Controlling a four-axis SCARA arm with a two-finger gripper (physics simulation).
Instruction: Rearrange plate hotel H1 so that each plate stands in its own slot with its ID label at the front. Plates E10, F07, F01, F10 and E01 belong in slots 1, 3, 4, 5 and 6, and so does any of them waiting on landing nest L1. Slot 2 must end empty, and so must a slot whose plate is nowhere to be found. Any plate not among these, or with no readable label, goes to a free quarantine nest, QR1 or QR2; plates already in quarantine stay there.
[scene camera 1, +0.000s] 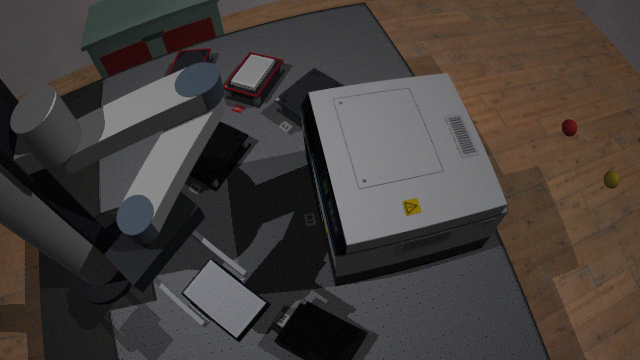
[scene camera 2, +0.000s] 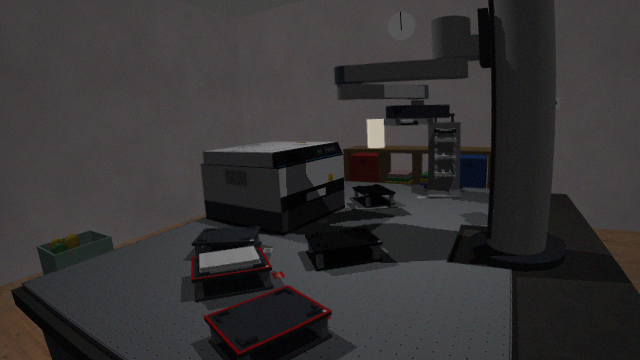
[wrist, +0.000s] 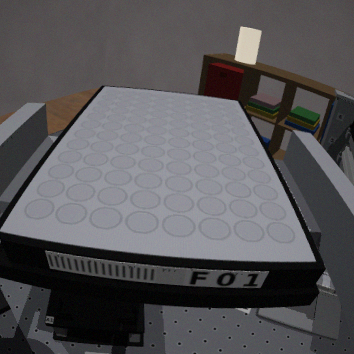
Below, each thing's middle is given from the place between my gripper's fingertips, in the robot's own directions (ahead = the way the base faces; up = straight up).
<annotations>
I see my gripper 340 mm to the left of the plate hotel H1 (scene camera 2: 442, 183), 170 mm above it and 110 mm past it. From my hand the other things lie so: white plate (scene camera 1: 251, 74) (730 mm to the left, 260 mm below, 170 mm ahead); landing nest L1 (scene camera 1: 298, 91) (590 mm to the left, 300 mm ahead, 270 mm below).
</annotations>
